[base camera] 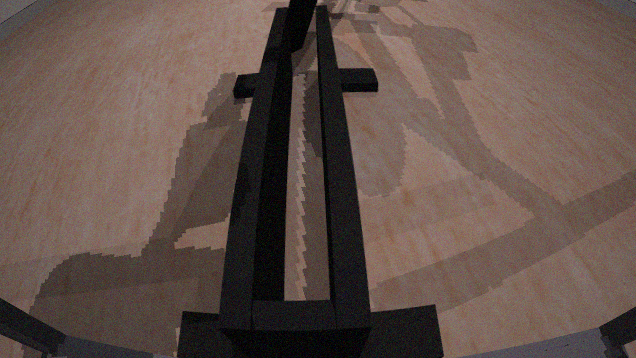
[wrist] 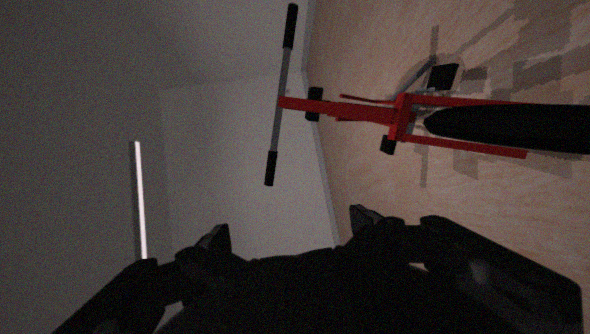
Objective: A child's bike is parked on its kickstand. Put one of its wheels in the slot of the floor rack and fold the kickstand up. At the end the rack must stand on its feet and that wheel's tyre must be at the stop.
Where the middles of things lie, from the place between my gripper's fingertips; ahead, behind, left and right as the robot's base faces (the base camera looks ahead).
Labels:
I see the black floor rack (base camera: 252, 309) 61 cm below my hand, 17 cm behind it and 1 cm to the left of it.

